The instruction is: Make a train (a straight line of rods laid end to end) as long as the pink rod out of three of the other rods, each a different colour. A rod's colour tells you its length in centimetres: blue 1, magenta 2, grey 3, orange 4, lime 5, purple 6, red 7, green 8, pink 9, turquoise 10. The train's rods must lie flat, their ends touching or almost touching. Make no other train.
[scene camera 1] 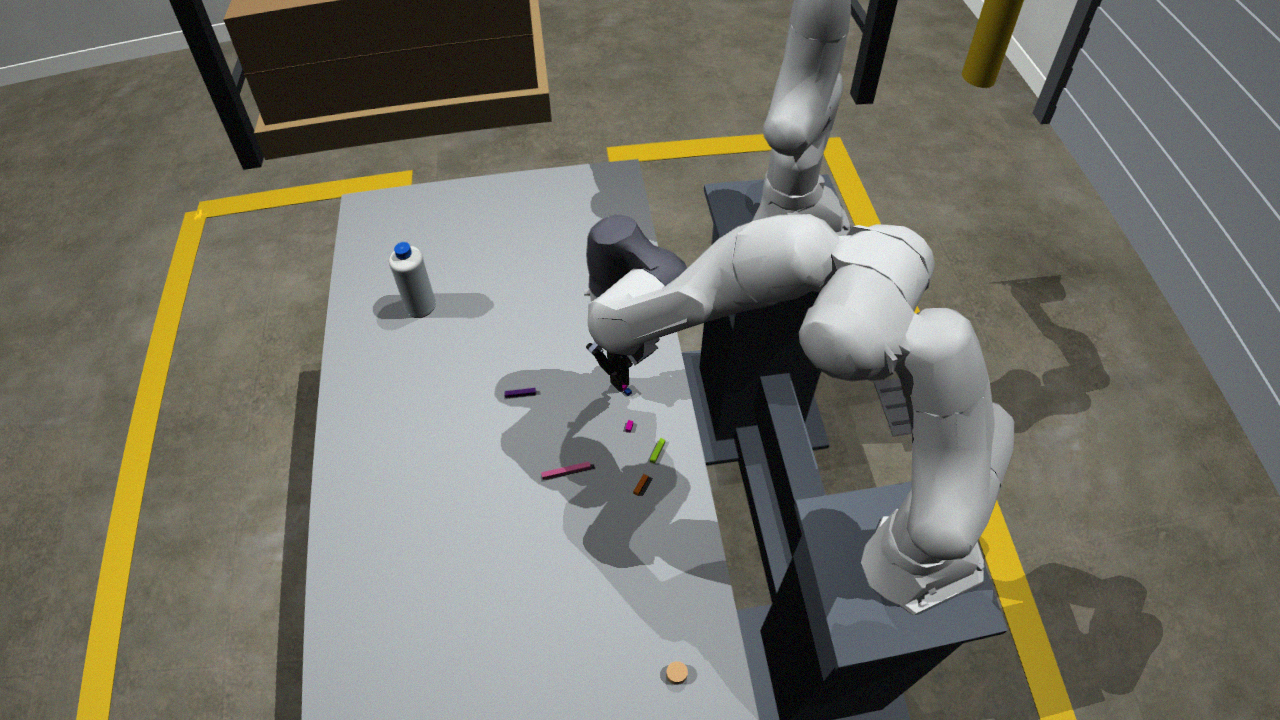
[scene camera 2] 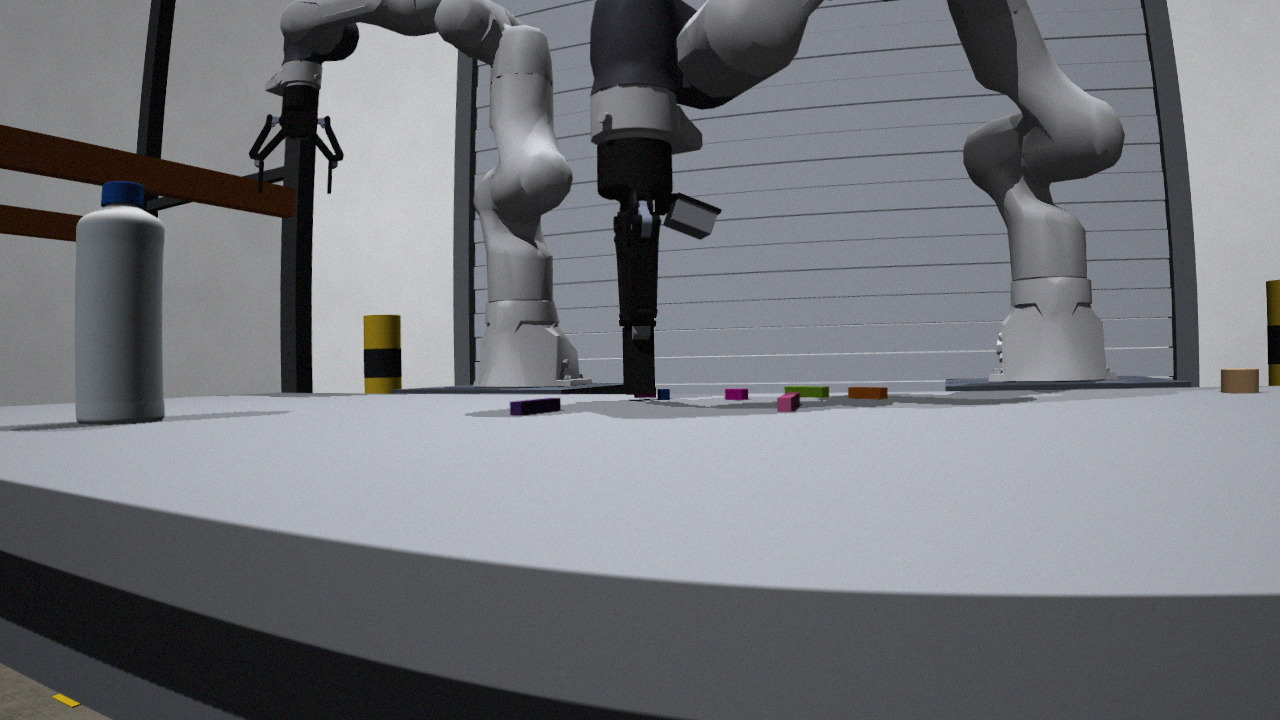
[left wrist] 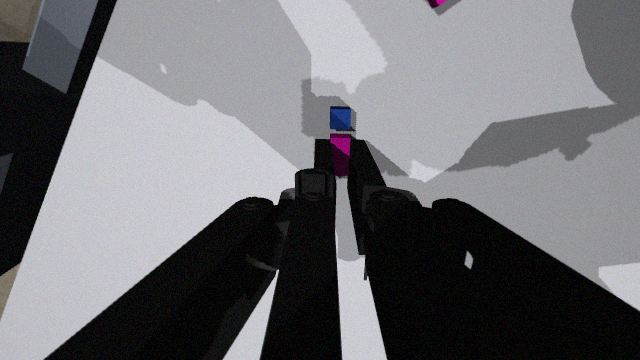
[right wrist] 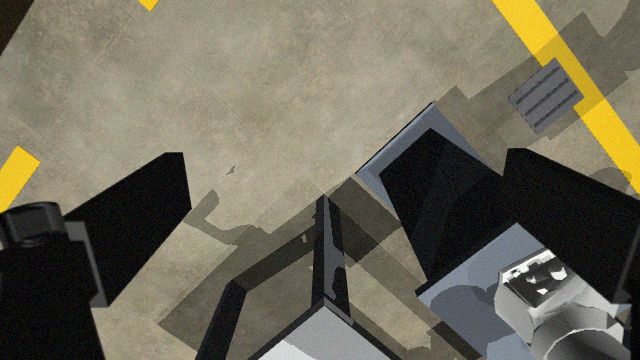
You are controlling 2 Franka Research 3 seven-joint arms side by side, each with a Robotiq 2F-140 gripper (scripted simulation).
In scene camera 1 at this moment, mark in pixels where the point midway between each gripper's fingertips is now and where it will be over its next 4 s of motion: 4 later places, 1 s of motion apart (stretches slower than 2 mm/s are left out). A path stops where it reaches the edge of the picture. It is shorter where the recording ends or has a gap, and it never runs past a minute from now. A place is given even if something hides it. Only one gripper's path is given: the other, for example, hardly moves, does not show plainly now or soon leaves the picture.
My left gripper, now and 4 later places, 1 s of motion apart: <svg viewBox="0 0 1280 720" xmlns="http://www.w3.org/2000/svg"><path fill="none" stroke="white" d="M619 383L620 383L617 354L576 350L521 362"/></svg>
